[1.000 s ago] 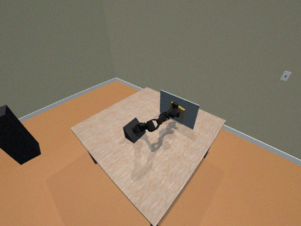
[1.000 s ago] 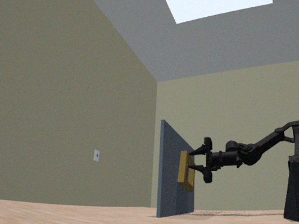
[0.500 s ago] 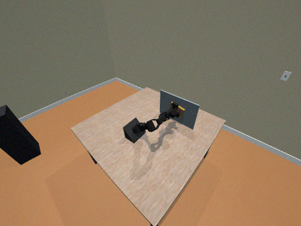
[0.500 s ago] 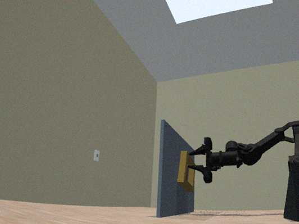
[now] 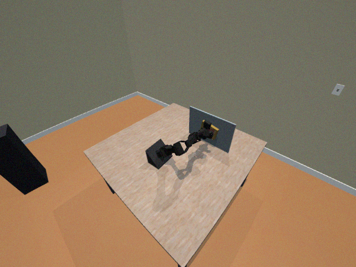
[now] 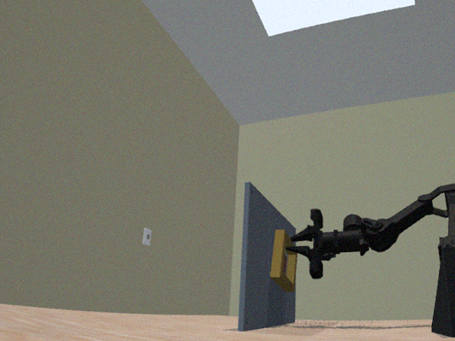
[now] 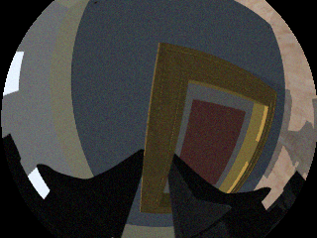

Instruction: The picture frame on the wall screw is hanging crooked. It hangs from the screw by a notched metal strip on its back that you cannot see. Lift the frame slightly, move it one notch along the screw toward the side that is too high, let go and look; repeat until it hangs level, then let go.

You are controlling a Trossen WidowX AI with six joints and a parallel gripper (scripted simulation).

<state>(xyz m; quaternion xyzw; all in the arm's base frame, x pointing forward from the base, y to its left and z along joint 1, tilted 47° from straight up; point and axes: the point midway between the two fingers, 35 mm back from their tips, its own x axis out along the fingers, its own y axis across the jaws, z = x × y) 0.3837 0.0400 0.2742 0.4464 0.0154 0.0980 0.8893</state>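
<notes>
Right now the gold picture frame is 1 cm ahead of my gripper tip, 1 cm to the left of it and 5 cm below it. Also, from my gripper tip: wall panel: 2 cm ahead, 2 cm to the left, 6 cm below.
</notes>
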